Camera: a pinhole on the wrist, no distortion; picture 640 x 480 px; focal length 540.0 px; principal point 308.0 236.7 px. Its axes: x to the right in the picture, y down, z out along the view. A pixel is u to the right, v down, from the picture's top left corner.
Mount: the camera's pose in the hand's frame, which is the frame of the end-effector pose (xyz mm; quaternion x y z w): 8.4 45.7 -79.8 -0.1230 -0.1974 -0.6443 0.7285
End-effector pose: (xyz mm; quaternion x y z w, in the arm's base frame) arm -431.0 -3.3 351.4 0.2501 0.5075 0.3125 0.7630
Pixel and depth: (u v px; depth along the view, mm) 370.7 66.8 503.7
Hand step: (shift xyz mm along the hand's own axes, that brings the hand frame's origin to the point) -207.8 189.9 383.6
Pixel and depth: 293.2 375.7 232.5
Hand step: 36.9 160.5 129.2
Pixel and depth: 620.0 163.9 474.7
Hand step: -90.9 -1.6 461.1
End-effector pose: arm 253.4 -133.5 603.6 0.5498 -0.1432 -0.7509 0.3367
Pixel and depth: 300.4 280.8 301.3
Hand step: -6.6 183.6 188.9
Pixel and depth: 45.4 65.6 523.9
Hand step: -246.5 476.5 261.3
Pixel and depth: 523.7 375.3 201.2
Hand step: 40.8 68.6 139.4
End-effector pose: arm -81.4 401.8 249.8 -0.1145 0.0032 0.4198 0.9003
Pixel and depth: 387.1 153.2 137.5
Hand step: -28.5 84.4 50.2
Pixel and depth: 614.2 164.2 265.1
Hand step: -47.2 21.9 221.0
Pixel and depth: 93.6 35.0 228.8
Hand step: -113.9 213.9 77.3
